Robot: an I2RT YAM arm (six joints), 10 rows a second.
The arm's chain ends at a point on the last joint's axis. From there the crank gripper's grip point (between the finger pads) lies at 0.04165 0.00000 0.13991 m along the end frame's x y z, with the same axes.
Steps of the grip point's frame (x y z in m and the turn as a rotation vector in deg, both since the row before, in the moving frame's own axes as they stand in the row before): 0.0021, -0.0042, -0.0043, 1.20, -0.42, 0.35; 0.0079, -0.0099, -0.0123, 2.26, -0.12, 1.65; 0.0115, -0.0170, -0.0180, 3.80, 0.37, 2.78; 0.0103, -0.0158, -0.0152, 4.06, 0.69, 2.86; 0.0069, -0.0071, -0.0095, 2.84, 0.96, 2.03; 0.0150, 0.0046, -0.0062, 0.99, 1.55, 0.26
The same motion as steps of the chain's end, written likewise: 0.0031, -0.0015, -0.0046, 1.20, -0.42, 0.35; 0.0081, -0.0056, -0.0123, 2.26, -0.12, 1.65; 0.0104, -0.0098, -0.0175, 3.80, 0.37, 2.78; 0.0084, -0.0080, -0.0144, 4.06, 0.69, 2.86; 0.0045, -0.0017, -0.0086, 2.84, 0.96, 2.03; 0.0112, 0.0068, -0.0050, 0.99, 1.55, 0.26
